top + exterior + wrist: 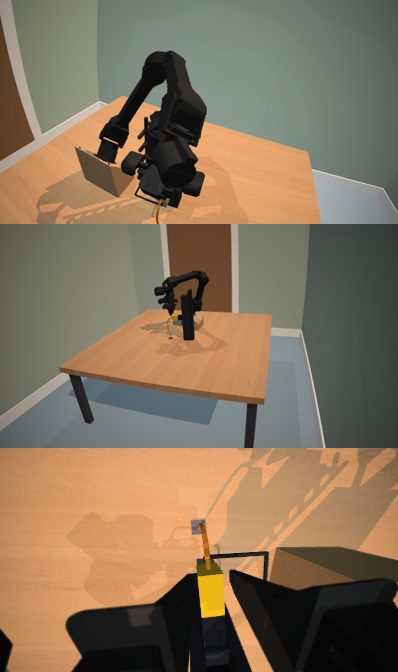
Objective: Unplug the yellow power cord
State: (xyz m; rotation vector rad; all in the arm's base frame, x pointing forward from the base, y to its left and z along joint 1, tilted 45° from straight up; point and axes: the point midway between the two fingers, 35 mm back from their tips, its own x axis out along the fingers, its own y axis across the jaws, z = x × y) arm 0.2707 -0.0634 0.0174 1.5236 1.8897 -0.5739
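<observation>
Now: gripper tip 10 mm past the yellow plug, 40 mm to the right of it and 10 mm above it.
</observation>
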